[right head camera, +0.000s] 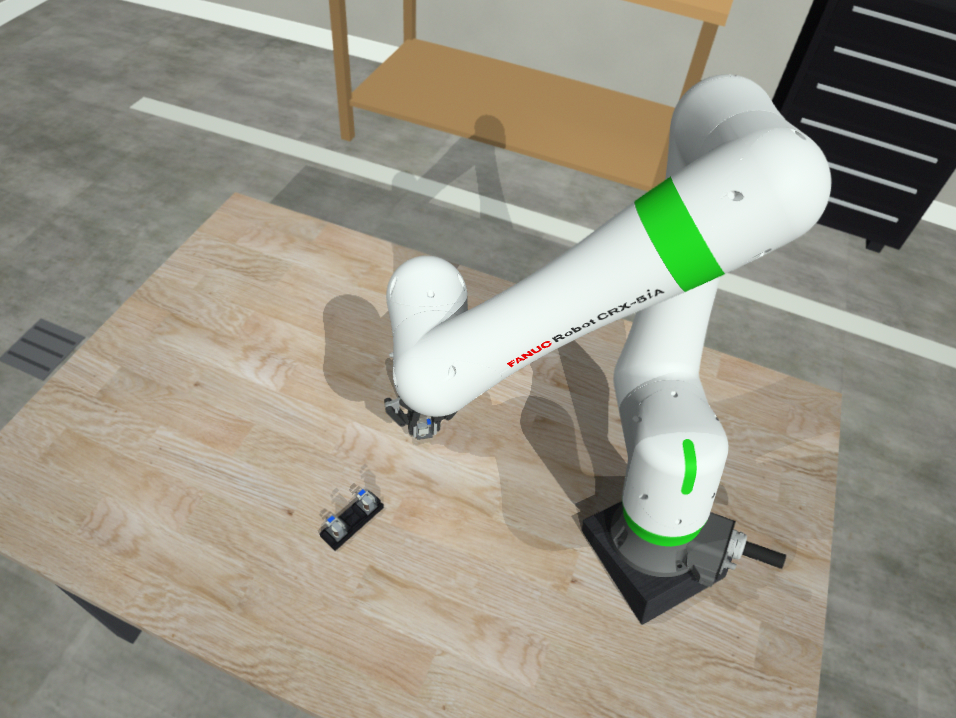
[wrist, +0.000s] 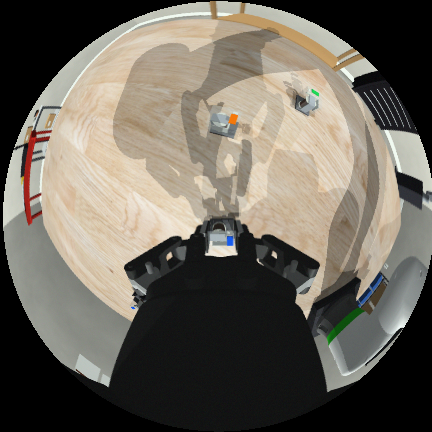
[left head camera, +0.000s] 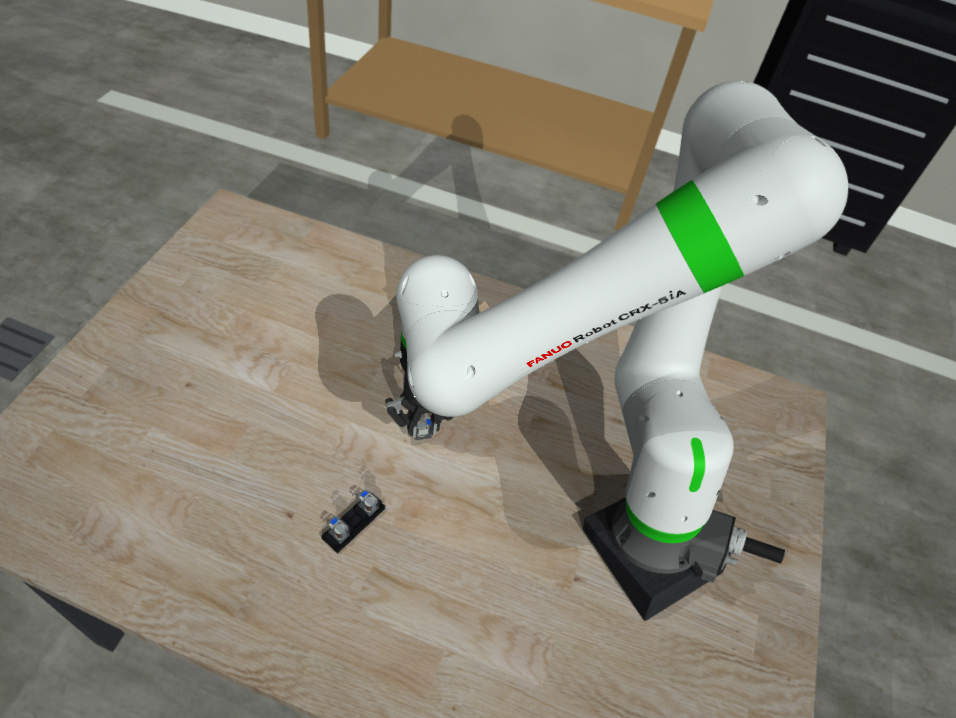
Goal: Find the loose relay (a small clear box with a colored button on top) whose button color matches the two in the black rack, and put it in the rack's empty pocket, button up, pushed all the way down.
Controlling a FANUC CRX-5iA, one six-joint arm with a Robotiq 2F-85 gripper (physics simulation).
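Observation:
The black rack [left head camera: 358, 525] [right head camera: 356, 524] lies on the table, with a clear blue-button relay at each end and an empty pocket between them. My gripper [left head camera: 422, 433] [right head camera: 423, 433] [wrist: 221, 227] is shut on the loose clear relay with a blue button [left head camera: 423, 427] [right head camera: 424, 426] [wrist: 218, 239], behind and to the right of the rack in the head views. The relay is upright, button up, at or close to the table; a gap under it cannot be made out. In the wrist view the fingers stand on its left and right sides.
In the wrist view, a relay with an orange button [wrist: 223, 124] stands beyond the gripper, and a relay with a green button [wrist: 306, 103] stands farther to the right. The arm hides both in the head views. The robot's black base [left head camera: 647, 598] [right head camera: 645, 602] stands at the table's right.

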